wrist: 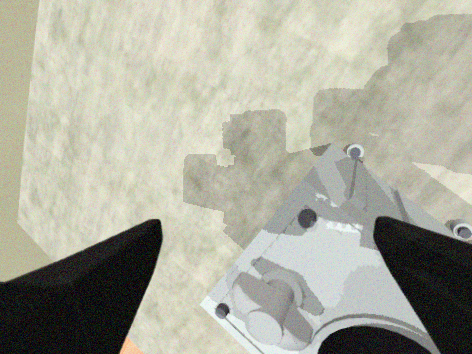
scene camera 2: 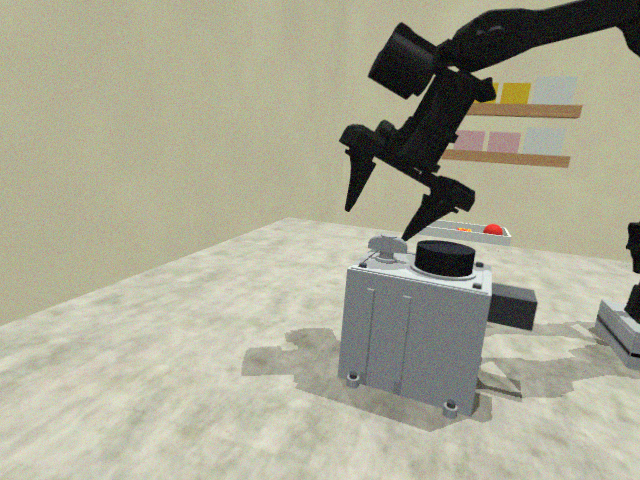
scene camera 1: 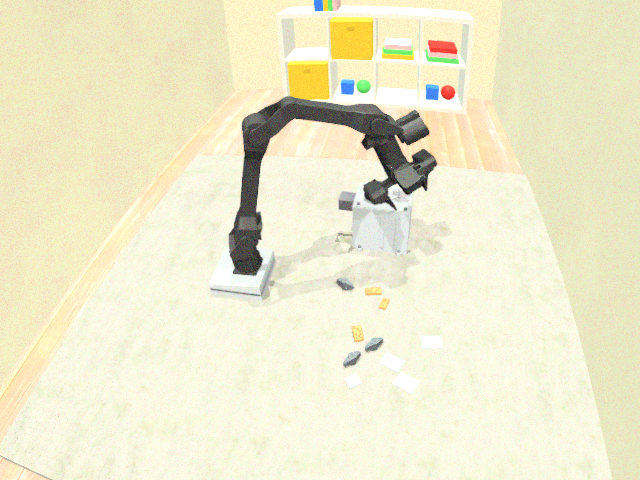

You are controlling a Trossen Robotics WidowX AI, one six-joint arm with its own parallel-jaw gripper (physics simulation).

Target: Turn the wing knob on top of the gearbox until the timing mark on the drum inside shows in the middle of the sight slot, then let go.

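Where they show: gripper, fingertip midpoint: point(wrist: 267, 228) point(scene camera 2: 375, 226) point(scene camera 1: 411, 200); arm's base at its link origin: point(scene camera 1: 248, 266).
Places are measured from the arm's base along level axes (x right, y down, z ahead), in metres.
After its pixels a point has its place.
The light grey gearbox point(scene camera 1: 381, 227) @(x -0.164, y -0.037, z 0.313 m) point(scene camera 2: 418, 335) @(x -0.289, y -0.029, z 0.301 m) point(wrist: 330, 267) @(x -0.196, y -0.088, z 0.346 m) stands upright on the mat. The pale grey wing knob point(scene camera 2: 386, 244) @(x -0.237, y -0.111, z 0.356 m) point(wrist: 272, 306) @(x -0.218, y -0.114, z 0.359 m) sits on its top near one end, beside a round black cap point(scene camera 2: 445, 258) @(x -0.261, y -0.111, z 0.287 m) point(wrist: 372, 342) @(x -0.206, y -0.101, z 0.312 m). My gripper point(scene camera 1: 410, 198) @(x -0.182, y -0.120, z 0.384 m) point(scene camera 2: 376, 224) @(x -0.182, y -0.120, z 0.384 m) point(wrist: 267, 228) @(x -0.182, y -0.120, z 0.384 m) is open and empty, tilted above the knob end of the gearbox. In scene camera 2, one fingertip is close to the knob's upper right and the other is higher, to the left. In the wrist view the knob shows below the line between the fingertips. The sight slot, drum and timing mark cannot be made out.
A dark block point(scene camera 1: 346, 200) @(x -0.211, y -0.078, z 0.213 m) point(scene camera 2: 512, 306) @(x -0.253, y -0.069, z 0.214 m) sticks out of the gearbox's side. Orange pieces point(scene camera 1: 357, 333) @(x 0.127, y 0.041, z 0.300 m), grey stones point(scene camera 1: 373, 344) @(x 0.166, y 0.021, z 0.341 m) and white squares point(scene camera 1: 406, 382) @(x 0.239, y 0.045, z 0.425 m) lie on the mat in the foreground. A low tray point(scene camera 2: 483, 238) with a red ball point(scene camera 2: 493, 229) stands behind.
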